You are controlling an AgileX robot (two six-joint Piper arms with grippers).
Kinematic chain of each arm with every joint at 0, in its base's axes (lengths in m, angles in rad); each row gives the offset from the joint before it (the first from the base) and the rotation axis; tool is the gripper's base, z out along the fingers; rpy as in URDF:
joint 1: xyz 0 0 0.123 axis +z
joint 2: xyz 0 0 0 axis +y
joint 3: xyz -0.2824 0 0.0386 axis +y
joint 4: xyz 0.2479 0 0.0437 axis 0.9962 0 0.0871
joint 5: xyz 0 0 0 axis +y
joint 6: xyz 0.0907 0 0.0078 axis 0.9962 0 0.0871
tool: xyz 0 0 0 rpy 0 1.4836 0
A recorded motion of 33 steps. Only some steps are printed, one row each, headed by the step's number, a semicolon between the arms.
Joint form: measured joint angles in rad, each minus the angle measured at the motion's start. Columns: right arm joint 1, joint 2, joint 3, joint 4, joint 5, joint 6; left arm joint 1, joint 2, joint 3, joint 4, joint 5, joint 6.
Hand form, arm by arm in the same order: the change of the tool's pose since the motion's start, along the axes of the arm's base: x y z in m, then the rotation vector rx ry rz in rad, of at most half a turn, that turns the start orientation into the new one. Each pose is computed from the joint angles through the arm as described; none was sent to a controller.
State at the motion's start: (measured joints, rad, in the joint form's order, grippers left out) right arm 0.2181 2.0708 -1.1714 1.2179 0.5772 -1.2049; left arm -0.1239 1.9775 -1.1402 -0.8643 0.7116 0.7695
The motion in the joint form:
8: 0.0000 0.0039 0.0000 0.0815 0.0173 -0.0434; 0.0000 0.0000 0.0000 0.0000 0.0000 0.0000
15: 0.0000 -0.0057 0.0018 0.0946 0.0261 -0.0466; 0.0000 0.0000 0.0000 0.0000 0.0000 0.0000
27: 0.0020 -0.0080 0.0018 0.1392 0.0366 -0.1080; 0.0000 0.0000 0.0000 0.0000 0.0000 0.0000
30: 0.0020 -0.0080 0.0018 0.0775 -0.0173 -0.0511; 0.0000 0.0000 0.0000 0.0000 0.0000 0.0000
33: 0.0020 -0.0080 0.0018 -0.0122 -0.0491 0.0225; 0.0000 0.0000 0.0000 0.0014 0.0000 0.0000
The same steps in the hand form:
8: 0.0013 0.0029 0.0015 0.0502 -0.0028 -0.0166; 0.0000 0.0000 0.0000 0.0000 0.0000 0.0000
15: 0.0008 0.0036 0.0056 0.0652 -0.0068 -0.0179; 0.0000 0.0000 0.0000 0.0000 0.0000 0.0000
27: 0.0013 0.0059 0.0083 0.0820 -0.0372 0.0019; 0.0000 0.0000 0.0000 0.0000 0.0000 0.0000
30: 0.0028 0.0014 0.0049 0.0258 -0.0329 -0.0284; 0.0000 0.0000 0.0000 0.0000 0.0000 0.0000
33: 0.0023 -0.0025 0.0016 -0.0280 -0.0189 -0.0376; 0.0000 0.0001 0.0000 0.0010 -0.0001 -0.0010

